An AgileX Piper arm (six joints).
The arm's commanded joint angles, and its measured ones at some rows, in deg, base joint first. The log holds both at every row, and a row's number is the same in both.
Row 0, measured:
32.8, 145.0, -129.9, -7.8, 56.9, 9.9
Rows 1 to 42, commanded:
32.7, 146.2, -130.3, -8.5, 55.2, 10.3
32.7, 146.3, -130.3, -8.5, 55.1, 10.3
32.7, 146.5, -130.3, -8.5, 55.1, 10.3
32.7, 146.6, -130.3, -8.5, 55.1, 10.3
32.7, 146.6, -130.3, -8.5, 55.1, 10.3
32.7, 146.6, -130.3, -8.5, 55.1, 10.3
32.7, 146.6, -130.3, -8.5, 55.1, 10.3
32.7, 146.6, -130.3, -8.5, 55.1, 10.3
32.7, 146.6, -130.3, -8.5, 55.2, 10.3
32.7, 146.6, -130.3, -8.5, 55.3, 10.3
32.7, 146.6, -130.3, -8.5, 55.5, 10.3
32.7, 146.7, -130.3, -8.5, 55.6, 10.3
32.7, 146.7, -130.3, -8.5, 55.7, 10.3
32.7, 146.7, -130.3, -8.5, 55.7, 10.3
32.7, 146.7, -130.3, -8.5, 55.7, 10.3
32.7, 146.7, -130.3, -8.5, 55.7, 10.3
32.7, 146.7, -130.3, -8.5, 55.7, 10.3
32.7, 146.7, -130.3, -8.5, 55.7, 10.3
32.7, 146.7, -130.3, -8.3, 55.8, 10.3
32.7, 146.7, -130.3, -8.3, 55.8, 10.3
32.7, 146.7, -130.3, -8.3, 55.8, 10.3
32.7, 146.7, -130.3, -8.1, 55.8, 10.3
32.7, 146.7, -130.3, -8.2, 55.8, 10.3
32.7, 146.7, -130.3, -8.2, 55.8, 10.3
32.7, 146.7, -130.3, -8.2, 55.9, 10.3
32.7, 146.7, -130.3, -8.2, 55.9, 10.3
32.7, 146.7, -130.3, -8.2, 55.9, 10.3
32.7, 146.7, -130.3, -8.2, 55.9, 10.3
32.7, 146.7, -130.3, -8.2, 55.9, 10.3
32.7, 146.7, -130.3, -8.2, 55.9, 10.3
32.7, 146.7, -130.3, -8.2, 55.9, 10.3
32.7, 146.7, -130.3, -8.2, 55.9, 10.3
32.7, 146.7, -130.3, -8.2, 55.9, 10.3
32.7, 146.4, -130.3, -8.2, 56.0, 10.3
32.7, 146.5, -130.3, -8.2, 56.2, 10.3
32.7, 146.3, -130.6, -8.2, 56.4, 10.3
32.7, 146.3, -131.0, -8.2, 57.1, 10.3
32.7, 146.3, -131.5, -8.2, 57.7, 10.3
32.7, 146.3, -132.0, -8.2, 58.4, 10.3
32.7, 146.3, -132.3, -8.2, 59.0, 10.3
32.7, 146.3, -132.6, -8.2, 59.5, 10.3
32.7, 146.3, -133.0, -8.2, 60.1, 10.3
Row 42, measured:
32.8, 146.8, -131.5, -8.2, 57.7, 10.0
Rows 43 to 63, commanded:
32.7, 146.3, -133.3, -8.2, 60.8, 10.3
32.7, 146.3, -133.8, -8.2, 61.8, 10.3
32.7, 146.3, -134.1, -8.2, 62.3, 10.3
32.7, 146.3, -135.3, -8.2, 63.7, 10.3
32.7, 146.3, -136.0, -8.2, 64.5, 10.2
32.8, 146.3, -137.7, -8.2, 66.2, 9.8
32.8, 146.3, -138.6, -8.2, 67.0, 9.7
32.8, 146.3, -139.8, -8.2, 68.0, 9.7
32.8, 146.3, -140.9, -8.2, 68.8, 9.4
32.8, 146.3, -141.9, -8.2, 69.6, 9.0
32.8, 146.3, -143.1, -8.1, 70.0, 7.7
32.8, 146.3, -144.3, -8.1, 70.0, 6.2
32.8, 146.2, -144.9, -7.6, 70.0, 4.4
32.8, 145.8, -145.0, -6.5, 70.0, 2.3
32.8, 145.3, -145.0, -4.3, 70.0, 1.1
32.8, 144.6, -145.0, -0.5, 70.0, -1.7
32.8, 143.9, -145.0, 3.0, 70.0, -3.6
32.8, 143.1, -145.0, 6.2, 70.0, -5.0
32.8, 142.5, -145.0, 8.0, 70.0, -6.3
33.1, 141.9, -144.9, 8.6, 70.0, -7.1
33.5, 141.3, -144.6, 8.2, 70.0, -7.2
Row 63, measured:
32.8, 144.1, -144.7, 4.5, 69.7, -3.7
